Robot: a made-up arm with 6 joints. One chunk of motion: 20 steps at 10 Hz.
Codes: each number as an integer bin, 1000 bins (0 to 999) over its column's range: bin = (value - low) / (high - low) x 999, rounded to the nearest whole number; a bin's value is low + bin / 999 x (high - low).
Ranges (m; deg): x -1.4..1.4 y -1.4..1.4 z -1.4..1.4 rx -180..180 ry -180..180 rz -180..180
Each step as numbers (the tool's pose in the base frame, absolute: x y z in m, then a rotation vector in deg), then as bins.
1 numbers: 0.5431 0.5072 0.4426 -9.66 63.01 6.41
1 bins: 693 680 657 473 674 517
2 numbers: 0.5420 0.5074 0.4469 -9.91 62.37 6.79
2 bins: 693 681 659 472 673 518
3 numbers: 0.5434 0.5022 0.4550 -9.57 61.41 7.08
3 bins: 693 679 662 473 670 519
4 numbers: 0.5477 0.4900 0.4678 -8.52 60.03 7.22
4 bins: 695 674 666 476 666 520
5 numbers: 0.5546 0.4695 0.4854 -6.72 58.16 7.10
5 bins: 697 667 673 481 661 519
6 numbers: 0.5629 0.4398 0.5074 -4.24 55.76 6.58
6 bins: 700 656 681 488 654 518
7 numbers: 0.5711 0.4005 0.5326 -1.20 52.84 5.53
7 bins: 703 642 690 496 646 515
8 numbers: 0.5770 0.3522 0.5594 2.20 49.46 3.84
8 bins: 705 625 699 506 637 510
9 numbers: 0.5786 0.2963 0.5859 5.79 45.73 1.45
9 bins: 706 605 709 516 626 504
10 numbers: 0.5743 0.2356 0.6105 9.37 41.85 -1.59
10 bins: 704 584 717 526 616 495
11 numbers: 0.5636 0.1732 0.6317 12.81 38.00 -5.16
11 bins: 701 561 725 535 605 485
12 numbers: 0.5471 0.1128 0.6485 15.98 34.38 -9.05
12 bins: 695 540 731 544 595 474
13 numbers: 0.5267 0.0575 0.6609 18.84 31.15 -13.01
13 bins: 687 520 735 552 586 463
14 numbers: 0.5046 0.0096 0.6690 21.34 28.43 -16.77
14 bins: 680 503 738 559 578 453
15 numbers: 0.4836 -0.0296 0.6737 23.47 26.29 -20.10
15 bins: 672 489 740 565 572 444
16 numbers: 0.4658 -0.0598 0.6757 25.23 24.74 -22.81
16 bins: 666 478 741 570 568 436
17 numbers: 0.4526 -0.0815 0.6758 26.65 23.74 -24.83
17 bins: 661 470 741 573 565 431
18 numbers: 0.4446 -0.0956 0.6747 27.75 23.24 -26.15
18 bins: 658 465 740 577 564 427
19 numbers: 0.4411 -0.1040 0.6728 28.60 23.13 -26.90
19 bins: 657 462 740 579 564 425
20 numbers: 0.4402 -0.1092 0.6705 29.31 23.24 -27.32
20 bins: 657 461 739 581 564 424
